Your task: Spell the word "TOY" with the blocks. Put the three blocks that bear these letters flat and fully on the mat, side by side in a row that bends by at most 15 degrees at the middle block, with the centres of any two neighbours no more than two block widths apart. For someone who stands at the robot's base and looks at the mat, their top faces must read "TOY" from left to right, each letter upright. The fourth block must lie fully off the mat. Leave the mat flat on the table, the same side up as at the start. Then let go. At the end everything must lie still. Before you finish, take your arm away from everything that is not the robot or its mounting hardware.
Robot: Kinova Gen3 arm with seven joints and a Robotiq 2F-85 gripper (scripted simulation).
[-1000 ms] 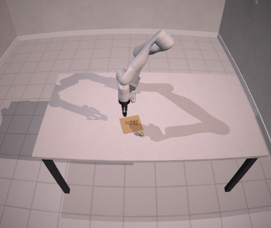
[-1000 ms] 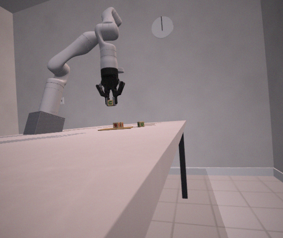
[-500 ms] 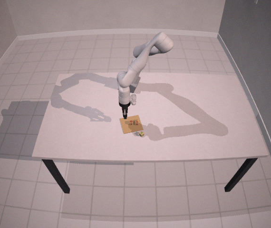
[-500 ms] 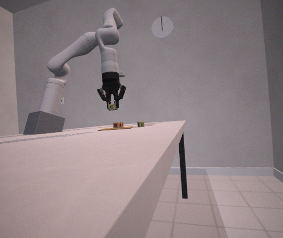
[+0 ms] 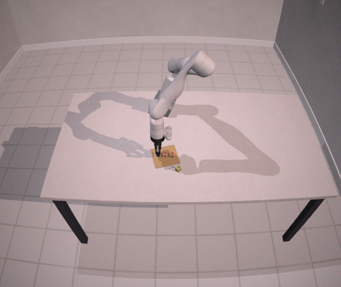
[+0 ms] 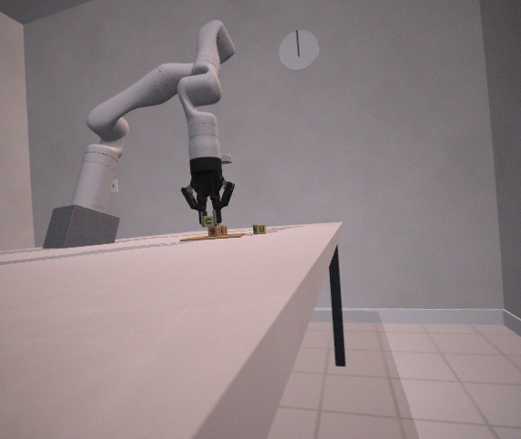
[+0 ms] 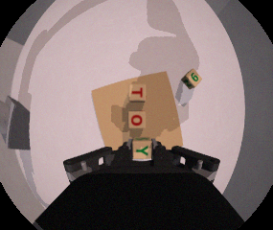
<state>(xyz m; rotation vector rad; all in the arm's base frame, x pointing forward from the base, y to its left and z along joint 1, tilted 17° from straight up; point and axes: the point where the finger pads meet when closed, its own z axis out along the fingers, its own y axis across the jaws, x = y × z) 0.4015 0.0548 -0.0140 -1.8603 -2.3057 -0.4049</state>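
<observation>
My gripper is now 10 mm past the mat, 40 mm to the right of it and 50 mm above it.
</observation>
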